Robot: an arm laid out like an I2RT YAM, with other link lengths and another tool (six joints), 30 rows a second.
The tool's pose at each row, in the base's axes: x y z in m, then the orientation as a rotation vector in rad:
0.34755 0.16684 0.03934 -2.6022 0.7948 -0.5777
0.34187 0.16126 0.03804 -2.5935 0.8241 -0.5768
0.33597 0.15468 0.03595 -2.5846 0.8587 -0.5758
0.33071 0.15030 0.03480 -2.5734 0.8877 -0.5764
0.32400 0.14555 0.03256 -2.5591 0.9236 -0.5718
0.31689 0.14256 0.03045 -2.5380 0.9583 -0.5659
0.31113 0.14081 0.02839 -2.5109 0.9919 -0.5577
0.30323 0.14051 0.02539 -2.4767 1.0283 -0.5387
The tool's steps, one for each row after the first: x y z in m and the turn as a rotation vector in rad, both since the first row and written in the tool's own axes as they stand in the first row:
-0.00137 0.00744 -0.00280 -0.0035 0.0044 0.0209
-0.00253 0.01611 -0.00524 -0.0092 0.0099 0.0449
-0.00425 0.02237 -0.00771 -0.0109 0.0153 0.0662
-0.00715 0.03004 -0.01002 -0.0132 0.0184 0.0935
-0.01136 0.03646 -0.01226 -0.0095 0.0198 0.1230
-0.01526 0.04130 -0.01362 -0.0008 0.0191 0.1547
-0.02190 0.04637 -0.01490 0.0118 0.0111 0.1929

